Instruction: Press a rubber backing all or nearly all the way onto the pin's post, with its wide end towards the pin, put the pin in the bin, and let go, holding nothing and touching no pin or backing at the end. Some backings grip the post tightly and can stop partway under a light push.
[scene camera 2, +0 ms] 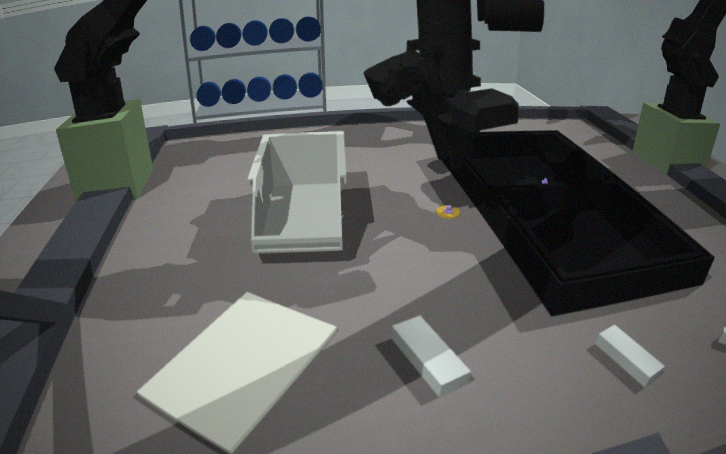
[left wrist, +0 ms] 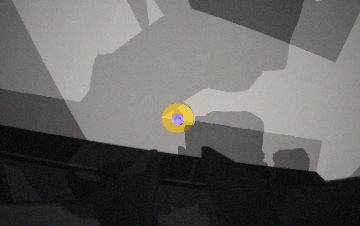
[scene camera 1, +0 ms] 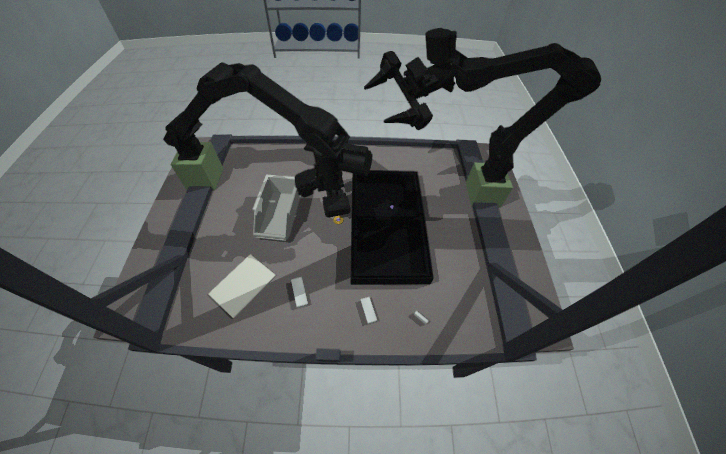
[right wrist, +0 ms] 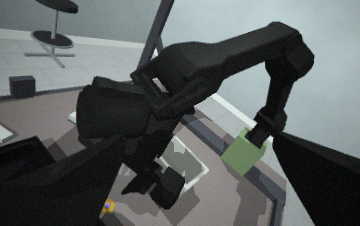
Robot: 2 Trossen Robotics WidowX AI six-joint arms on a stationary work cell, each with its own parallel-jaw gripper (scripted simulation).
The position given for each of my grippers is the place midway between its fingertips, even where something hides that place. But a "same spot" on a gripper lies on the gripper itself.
My left gripper shows in scene camera 2, in the left wrist view, in scene camera 1 (336, 206) and in the right wrist view (116, 187). My right gripper shows in scene camera 1 and in the right wrist view; in scene camera 2 it is out of frame, in the left wrist view it is out of frame. One and the same spot on my left gripper: (scene camera 2: 447, 137) is (left wrist: 132, 183). One and the same spot on my right gripper: (right wrist: 81, 182) is (scene camera 1: 401, 112).
